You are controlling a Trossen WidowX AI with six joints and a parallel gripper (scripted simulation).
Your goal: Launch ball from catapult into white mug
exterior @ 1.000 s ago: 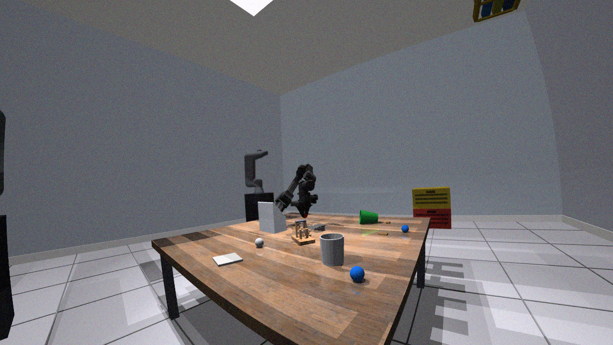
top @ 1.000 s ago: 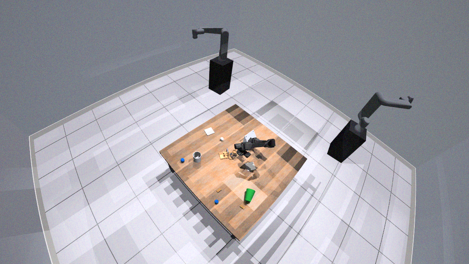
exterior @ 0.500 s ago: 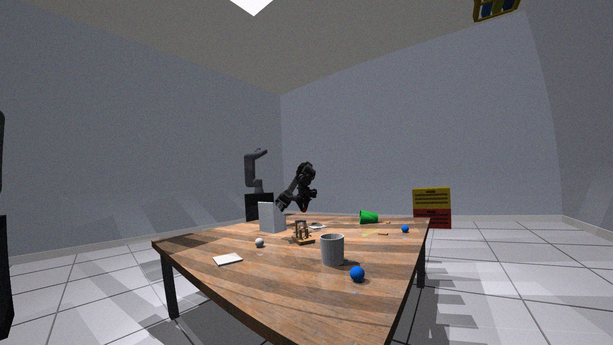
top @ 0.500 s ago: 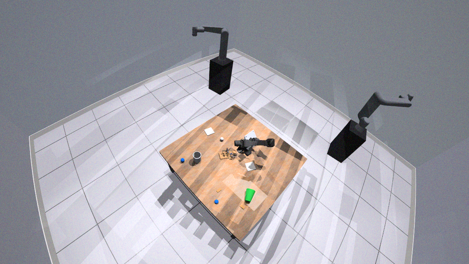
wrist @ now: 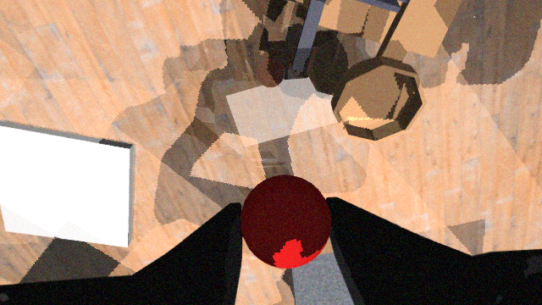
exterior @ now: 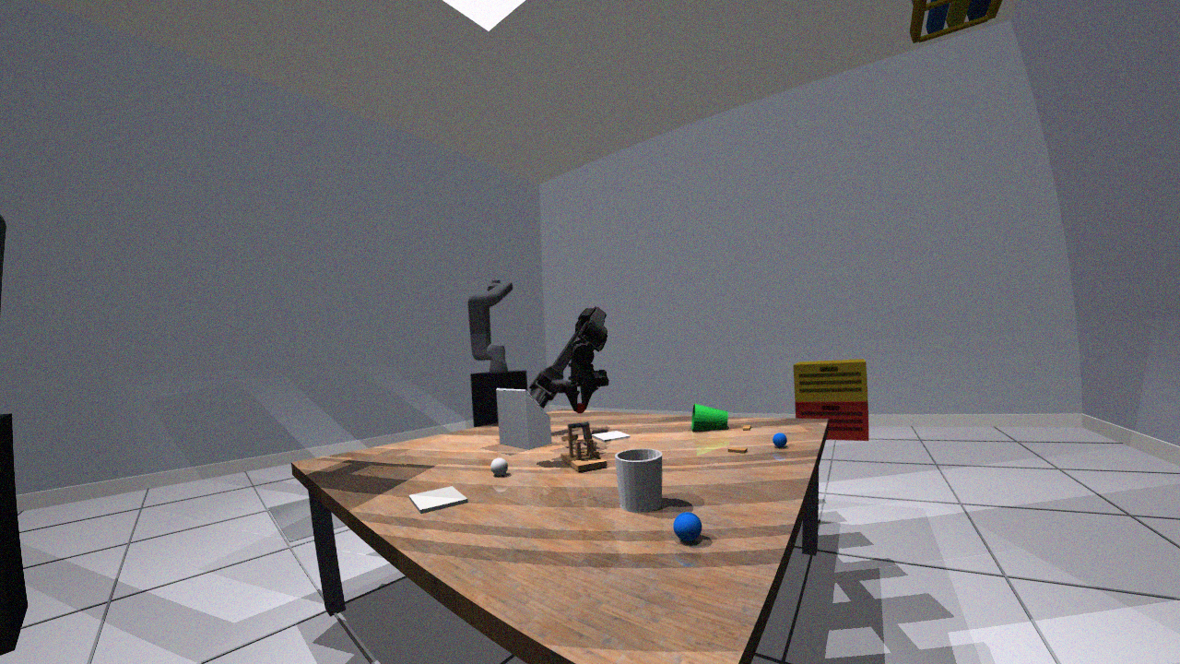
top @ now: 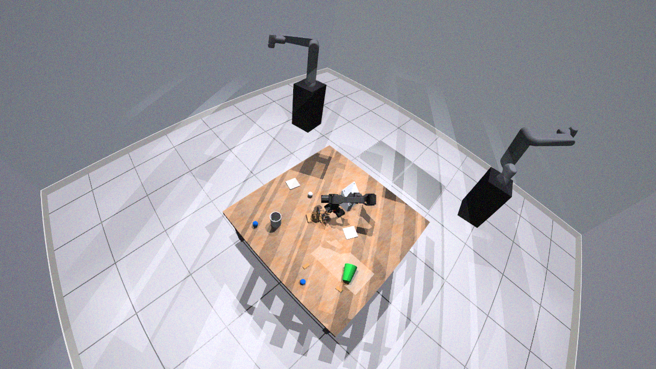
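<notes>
My gripper tip is 50 mm short of the catapult, 80 mm to the left of it and 70 mm above it. From my gripper tip the other things lie so: red ball: 10 mm above; then whitish-grey mug: 330 mm ahead, 330 mm to the right, 100 mm below; then white ball: 70 mm behind, 290 mm to the right, 100 mm below.
</notes>
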